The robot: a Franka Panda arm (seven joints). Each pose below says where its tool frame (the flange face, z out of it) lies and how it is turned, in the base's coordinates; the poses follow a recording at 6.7 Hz.
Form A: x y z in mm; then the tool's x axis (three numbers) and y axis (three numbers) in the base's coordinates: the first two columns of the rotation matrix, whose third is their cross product.
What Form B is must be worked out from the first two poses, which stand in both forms.
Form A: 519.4, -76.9, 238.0, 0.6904, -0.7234, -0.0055, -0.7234, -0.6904, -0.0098
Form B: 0.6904, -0.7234, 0.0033, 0.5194; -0.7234, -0.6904, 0.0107, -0.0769; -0.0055, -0.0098, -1.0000, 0.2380; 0, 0, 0, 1
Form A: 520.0, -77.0, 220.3, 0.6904, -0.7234, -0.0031, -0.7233, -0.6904, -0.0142
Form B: 0.6904, -0.7233, 0.0081, 0.5200; -0.7234, -0.6904, 0.0120, -0.0770; -0.0031, -0.0142, -0.9999, 0.2203; 0, 0, 0, 1
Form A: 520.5, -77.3, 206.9, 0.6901, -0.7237, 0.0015, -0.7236, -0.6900, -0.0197
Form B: 0.6901, -0.7236, 0.0153, 0.5205; -0.7237, -0.6900, 0.0125, -0.0773; 0.0015, -0.0197, -0.9998, 0.2069; 0, 0, 0, 1
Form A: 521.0, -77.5, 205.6, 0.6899, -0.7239, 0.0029, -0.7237, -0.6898, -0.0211
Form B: 0.6899, -0.7237, 0.0173, 0.5210; -0.7239, -0.6898, 0.0125, -0.0775; 0.0029, -0.0211, -0.9998, 0.2056; 0, 0, 0, 1
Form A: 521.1, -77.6, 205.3, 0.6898, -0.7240, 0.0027, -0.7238, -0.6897, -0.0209
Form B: 0.6898, -0.7238, 0.0170, 0.5211; -0.7240, -0.6897, 0.0125, -0.0776; 0.0027, -0.0209, -0.9998, 0.2053; 0, 0, 0, 1
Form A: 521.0, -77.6, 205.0, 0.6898, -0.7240, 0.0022, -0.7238, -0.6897, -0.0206
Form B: 0.6898, -0.7238, 0.0164, 0.5210; -0.7240, -0.6897, 0.0126, -0.0776; 0.0022, -0.0206, -0.9998, 0.2050; 0, 0, 0, 1
